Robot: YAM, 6 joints.
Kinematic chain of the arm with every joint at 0, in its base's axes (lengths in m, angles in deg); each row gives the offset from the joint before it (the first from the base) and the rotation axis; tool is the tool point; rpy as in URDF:
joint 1: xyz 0 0 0.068 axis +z
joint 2: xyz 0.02 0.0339 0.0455 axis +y
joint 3: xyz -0.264 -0.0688 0 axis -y
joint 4: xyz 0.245 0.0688 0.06 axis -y
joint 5: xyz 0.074 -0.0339 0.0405 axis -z
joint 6: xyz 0.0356 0 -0.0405 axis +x
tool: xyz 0 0 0 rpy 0 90 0
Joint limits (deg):
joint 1: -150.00..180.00
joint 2: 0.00..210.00
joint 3: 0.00..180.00
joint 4: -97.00..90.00
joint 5: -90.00..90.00
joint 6: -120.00..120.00
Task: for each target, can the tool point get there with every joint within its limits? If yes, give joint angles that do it. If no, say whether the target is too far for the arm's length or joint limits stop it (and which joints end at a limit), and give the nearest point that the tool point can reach.
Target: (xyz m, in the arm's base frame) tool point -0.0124 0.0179 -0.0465
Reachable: yes | joints -92.41 188.46 33.16 -44.21 21.69 -59.69
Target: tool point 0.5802 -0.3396 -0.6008
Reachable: no: too far | nearest point 0.3983 -0.2331 -0.3111 | short by 0.358 m
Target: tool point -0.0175 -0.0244 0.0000
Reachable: yes | joints 80.62 171.85 15.16 -23.93 -21.96 -95.64
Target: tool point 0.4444 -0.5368 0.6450
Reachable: no: too far | nearest point 0.3266 -0.3946 0.5000 | short by 0.235 m
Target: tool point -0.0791 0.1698 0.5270
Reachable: yes | joints -55.00 17.61 80.78 33.23 -66.05 -85.53
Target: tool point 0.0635 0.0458 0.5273
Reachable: yes | joints 16.60 41.04 67.30 26.32 -46.42 -67.02
